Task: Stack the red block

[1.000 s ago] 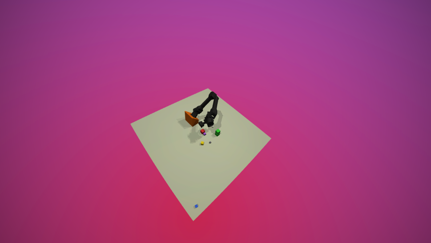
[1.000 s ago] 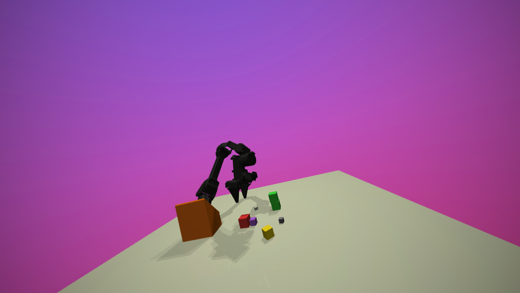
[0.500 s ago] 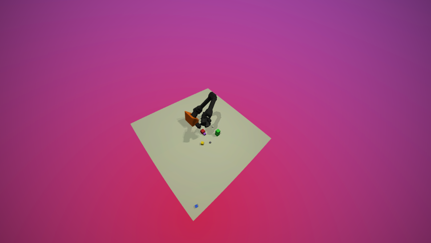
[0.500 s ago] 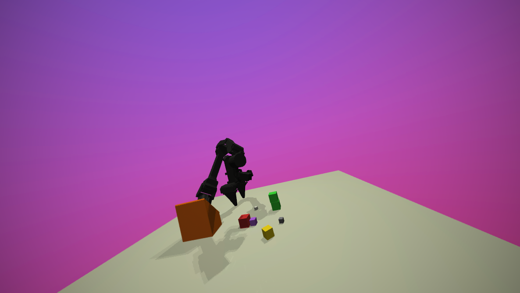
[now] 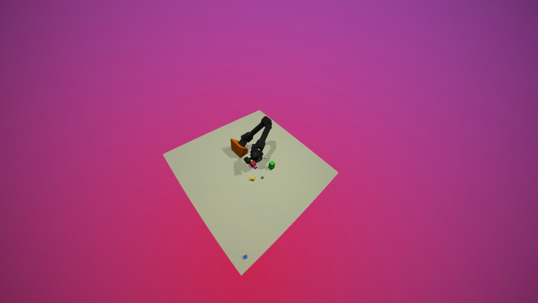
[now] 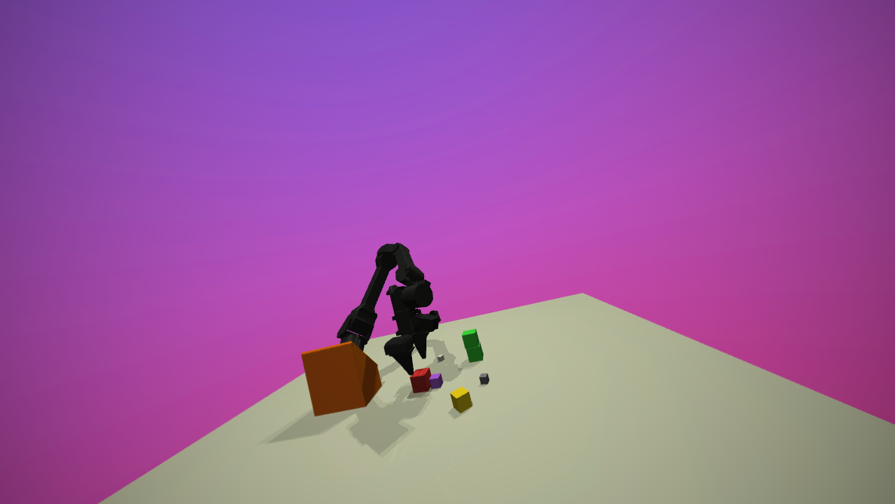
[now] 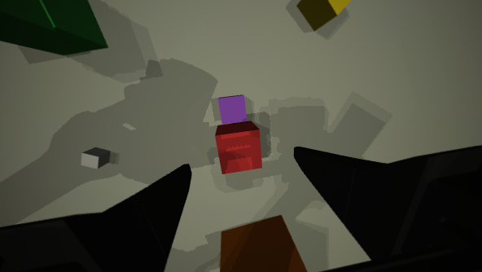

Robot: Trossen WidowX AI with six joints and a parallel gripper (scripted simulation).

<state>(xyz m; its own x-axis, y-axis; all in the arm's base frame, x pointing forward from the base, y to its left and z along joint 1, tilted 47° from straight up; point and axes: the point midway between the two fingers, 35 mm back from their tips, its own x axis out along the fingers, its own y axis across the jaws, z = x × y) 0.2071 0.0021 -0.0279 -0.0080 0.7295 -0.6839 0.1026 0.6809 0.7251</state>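
The red block is 4 cm below my gripper tip. The rest, counted from my gripper tip: yellow cube (12 cm ahead, 11 cm to the right, 4 cm below); tiny white cube (2 cm ahead, 16 cm to the left, 5 cm below); small purple cube (4 cm ahead, 5 cm below).
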